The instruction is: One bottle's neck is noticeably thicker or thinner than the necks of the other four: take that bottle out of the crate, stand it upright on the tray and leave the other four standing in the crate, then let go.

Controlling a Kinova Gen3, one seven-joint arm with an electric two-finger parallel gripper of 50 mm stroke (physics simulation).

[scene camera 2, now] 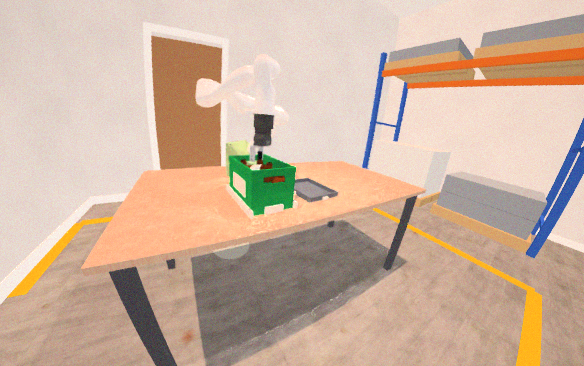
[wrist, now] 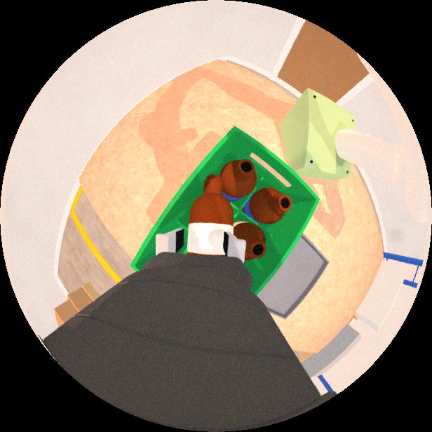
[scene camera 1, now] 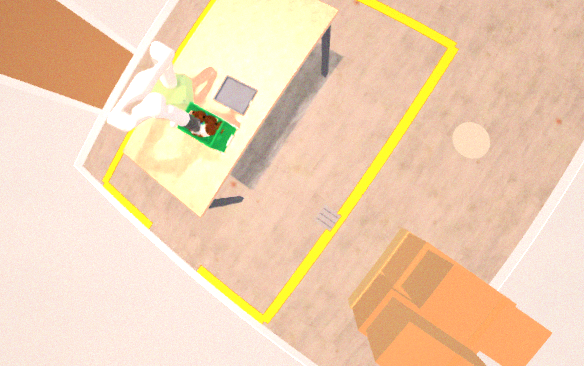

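Where they show: gripper, between the fingertips: [scene camera 2: 256,160] [scene camera 1: 199,129]; arm's base, origin of its link: [scene camera 1: 169,82].
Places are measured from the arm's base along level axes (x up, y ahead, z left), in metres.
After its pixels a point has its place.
The green crate [scene camera 1: 226,138] @(z -0.090, x -0.081, y 0.544 m) [scene camera 2: 272,196] @(z -0.099, x -0.071, y 0.544 m) [wrist: 296,220] stands on the table. In the wrist view three brown bottles stand in it: one bottle [wrist: 235,181] near the far corner, one bottle [wrist: 266,206] to its right, and one bottle [wrist: 249,239] nearer the gripper. Another brown bottle [wrist: 211,212] with a white label lies tilted, its neck toward the crate's left wall. A fifth does not show clearly. Neck thicknesses are hard to compare. My gripper [scene camera 1: 198,128] @(z -0.130, x 0.045, y 0.436 m) [scene camera 2: 256,154] @(z -0.130, x 0.045, y 0.436 m) [wrist: 203,238] is open and empty, its fingers over the labelled bottle's two sides. The grey tray [scene camera 1: 236,95] @(z 0.187, x -0.133, y 0.395 m) [scene camera 2: 314,189] @(z 0.218, x -0.133, y 0.395 m) [wrist: 295,276] holds no bottle.
The tray lies beside the crate on the wooden table [scene camera 1: 270,45] @(z 0.605, x -0.139, y 0.385 m) [scene camera 2: 165,215] @(z -0.480, x -0.138, y 0.449 m). A pale green block [scene camera 1: 175,91] @(z -0.028, x -0.019, y 0.066 m) [scene camera 2: 237,148] @(z -0.113, x 0.032, y 0.040 m) [wrist: 315,137] stands at the arm's base, close to the crate. A blue and orange shelf rack [scene camera 2: 374,115] stands beyond the table.
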